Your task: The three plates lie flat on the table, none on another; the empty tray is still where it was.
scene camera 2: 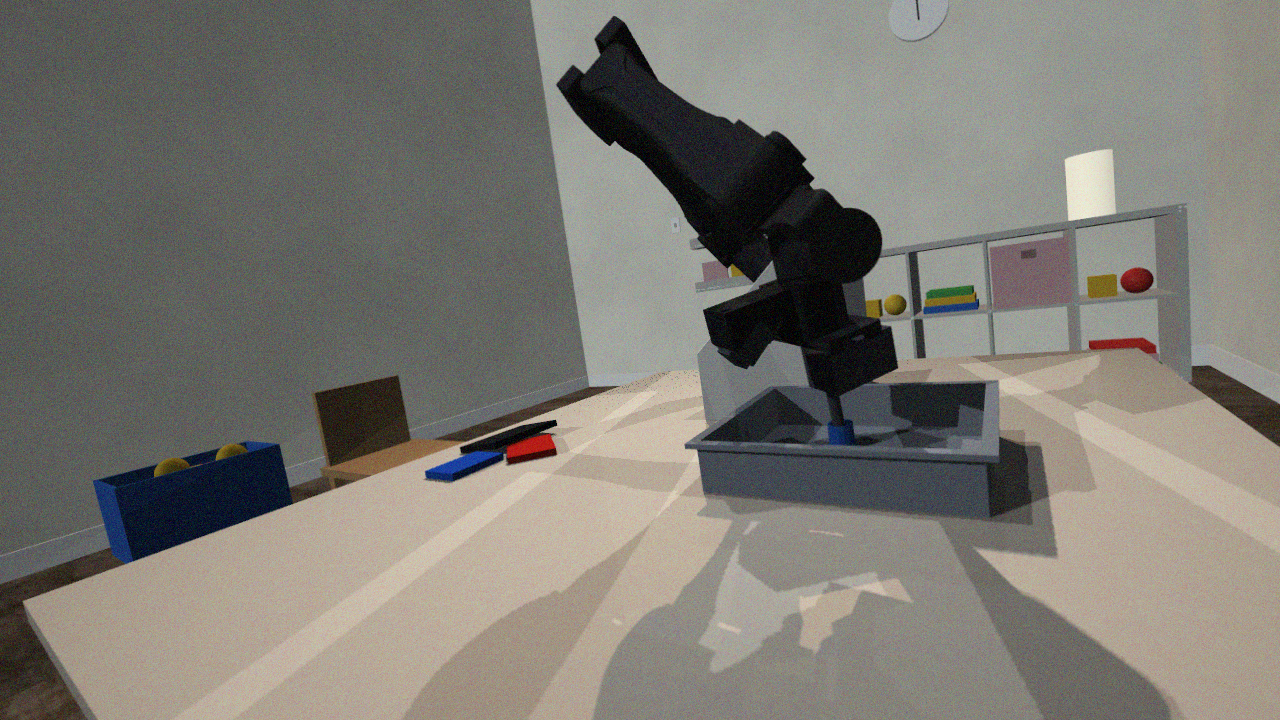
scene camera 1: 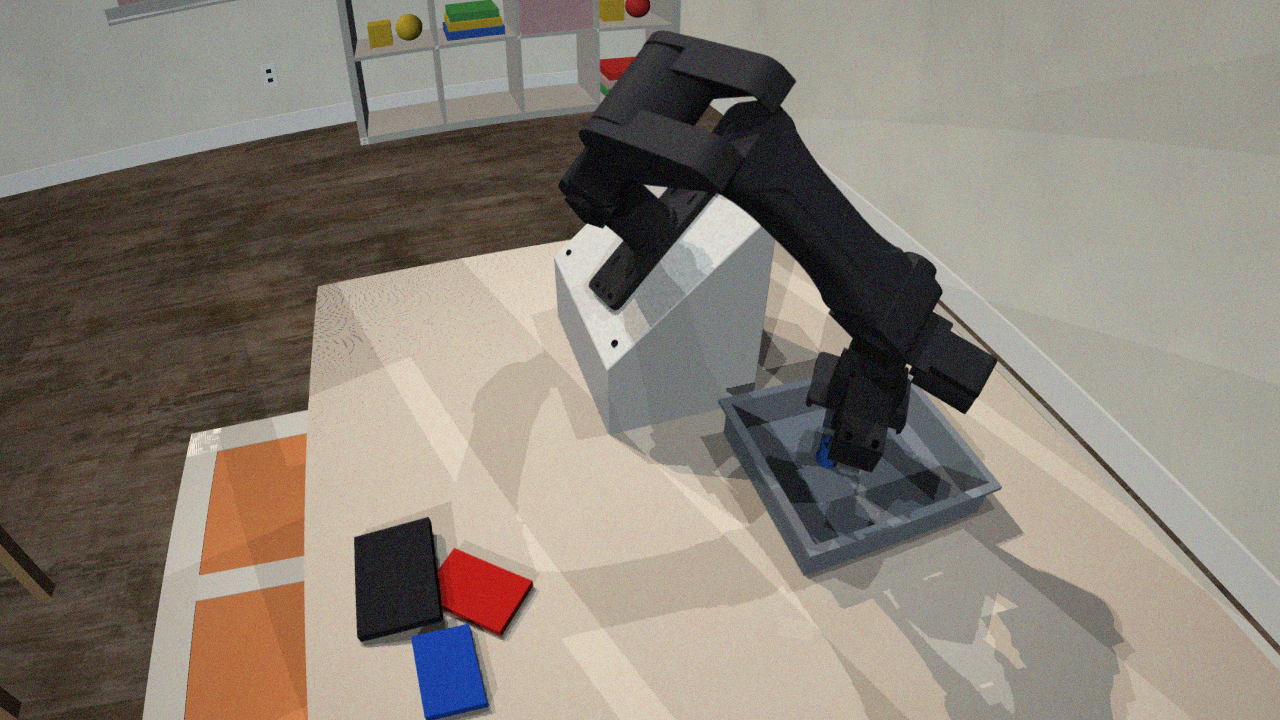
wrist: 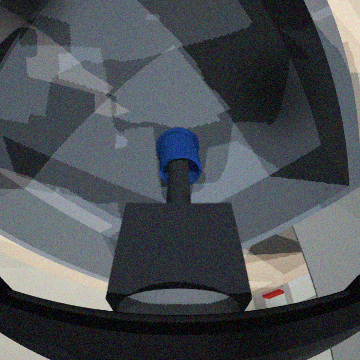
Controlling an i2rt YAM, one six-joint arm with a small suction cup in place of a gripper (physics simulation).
Observation:
My suction cup [scene camera 2: 838, 435] is stuck to a grey tray, which still rests on the table. A blue plate [scene camera 1: 448, 672] rests on the table. Also in view: a red plate [scene camera 1: 479, 592] and a black plate [scene camera 1: 396, 583].
The red plate also shows in scene camera 2 [scene camera 2: 542, 446]. The black plate is seen too in scene camera 2 [scene camera 2: 504, 438]. The blue plate also shows in scene camera 2 [scene camera 2: 465, 465]. The wrist view misses the red plate: it is out of frame. The wrist view misses the black plate: it is out of frame.

